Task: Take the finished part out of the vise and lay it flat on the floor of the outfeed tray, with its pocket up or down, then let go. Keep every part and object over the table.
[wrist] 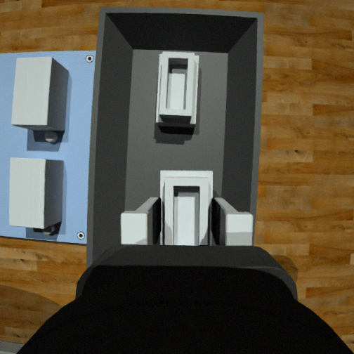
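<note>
The finished part [186, 210], a pale block with a rectangular pocket facing up, is between the fingers of my gripper [185, 213]. The gripper is shut on its two long sides, and the near end of the part is hidden by the gripper body. The part is over the near half of the dark grey outfeed tray [112, 150], between its side walls, and looks level. Whether its underside touches the tray floor cannot be told from this view. The vise does not show clearly in this view.
A second pale part [177, 90] with its pocket up lies in the far half of the tray, apart from the held one. Left of the tray, a light blue plate [77, 150] carries two pale blocks [32, 92] [28, 192]. The wooden table [305, 150] extends to the right.
</note>
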